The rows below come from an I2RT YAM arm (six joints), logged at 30 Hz.
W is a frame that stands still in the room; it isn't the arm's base.
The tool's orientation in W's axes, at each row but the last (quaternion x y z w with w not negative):
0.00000 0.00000 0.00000 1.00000
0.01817 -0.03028 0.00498 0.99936
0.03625 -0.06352 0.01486 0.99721
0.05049 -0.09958 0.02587 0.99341
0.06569 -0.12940 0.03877 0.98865
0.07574 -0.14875 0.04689 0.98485
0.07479 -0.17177 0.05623 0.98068
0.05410 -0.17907 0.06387 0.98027
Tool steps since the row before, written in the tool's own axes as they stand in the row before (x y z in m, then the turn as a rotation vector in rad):
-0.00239 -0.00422 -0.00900 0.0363 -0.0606 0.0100
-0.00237 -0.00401 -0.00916 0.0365 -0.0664 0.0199
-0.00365 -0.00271 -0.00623 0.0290 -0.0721 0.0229
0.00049 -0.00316 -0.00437 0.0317 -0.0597 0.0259
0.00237 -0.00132 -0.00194 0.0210 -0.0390 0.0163
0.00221 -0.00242 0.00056 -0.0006 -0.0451 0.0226
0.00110 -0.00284 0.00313 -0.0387 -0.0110 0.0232
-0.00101 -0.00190 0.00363 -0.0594 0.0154 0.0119
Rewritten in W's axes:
-0.00239 -0.00422 -0.00900 0.0363 -0.0606 0.0100
-0.00177 -0.00369 -0.00943 0.0360 -0.0668 0.0197
-0.00274 -0.00233 -0.00682 0.0283 -0.0729 0.0213
0.00153 -0.00266 -0.00446 0.0296 -0.0607 0.0259
0.00289 -0.00089 -0.00140 0.0198 -0.0396 0.0164
0.00222 -0.00232 0.00086 -0.0019 -0.0481 0.0151
0.00039 -0.00322 0.00293 -0.0423 -0.0179 0.0068
-0.00191 -0.00245 0.00286 -0.0614 0.0074 -0.0089

